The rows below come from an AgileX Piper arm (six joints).
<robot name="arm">
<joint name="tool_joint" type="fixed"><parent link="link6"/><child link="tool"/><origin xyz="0 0 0" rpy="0 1.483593 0"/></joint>
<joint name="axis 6" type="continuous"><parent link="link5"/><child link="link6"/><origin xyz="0.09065 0 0.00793" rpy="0 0 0"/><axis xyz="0.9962 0 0.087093"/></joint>
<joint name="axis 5" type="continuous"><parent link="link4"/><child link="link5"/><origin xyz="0 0 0" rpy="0 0 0"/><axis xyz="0 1 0"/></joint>
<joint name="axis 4" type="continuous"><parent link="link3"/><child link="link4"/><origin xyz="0.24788 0 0.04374" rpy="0 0 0"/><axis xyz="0.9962 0 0.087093"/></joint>
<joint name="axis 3" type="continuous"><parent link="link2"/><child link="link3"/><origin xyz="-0.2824 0 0.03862" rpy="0 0 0"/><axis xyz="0 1 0"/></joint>
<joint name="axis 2" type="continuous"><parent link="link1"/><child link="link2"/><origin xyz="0 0 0" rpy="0 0 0"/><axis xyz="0 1 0"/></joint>
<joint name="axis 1" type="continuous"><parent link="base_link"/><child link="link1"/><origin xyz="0 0 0.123" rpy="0 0 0"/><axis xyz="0 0 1"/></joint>
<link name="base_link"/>
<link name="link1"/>
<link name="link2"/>
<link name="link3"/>
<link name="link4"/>
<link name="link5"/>
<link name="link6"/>
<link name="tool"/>
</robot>
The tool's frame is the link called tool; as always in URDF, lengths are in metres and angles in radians. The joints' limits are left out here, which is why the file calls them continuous.
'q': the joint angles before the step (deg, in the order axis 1, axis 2, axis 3, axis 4, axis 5, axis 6). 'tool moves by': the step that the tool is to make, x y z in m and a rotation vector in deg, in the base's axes. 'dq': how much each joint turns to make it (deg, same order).
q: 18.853, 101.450, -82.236, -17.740, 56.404, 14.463
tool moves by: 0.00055, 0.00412, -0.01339, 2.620, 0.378, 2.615
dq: -0.249, 0.519, 2.231, 3.484, -4.060, -2.994
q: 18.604, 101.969, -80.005, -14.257, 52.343, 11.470
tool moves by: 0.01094, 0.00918, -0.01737, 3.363, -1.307, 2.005
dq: -0.001, 2.714, 0.371, 3.312, -5.873, -2.025
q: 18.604, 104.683, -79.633, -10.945, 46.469, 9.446
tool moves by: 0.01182, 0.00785, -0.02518, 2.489, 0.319, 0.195
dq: 0.001, 4.001, -0.001, 2.554, -4.612, -0.480
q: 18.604, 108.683, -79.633, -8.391, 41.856, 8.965
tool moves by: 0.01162, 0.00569, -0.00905, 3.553, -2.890, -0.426
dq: -0.229, 2.198, -0.651, 2.524, -5.478, -0.273
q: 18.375, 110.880, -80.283, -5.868, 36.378, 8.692
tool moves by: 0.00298, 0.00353, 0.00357, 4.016, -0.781, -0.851
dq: -0.287, 0.074, -0.658, 4.764, -1.473, -1.594
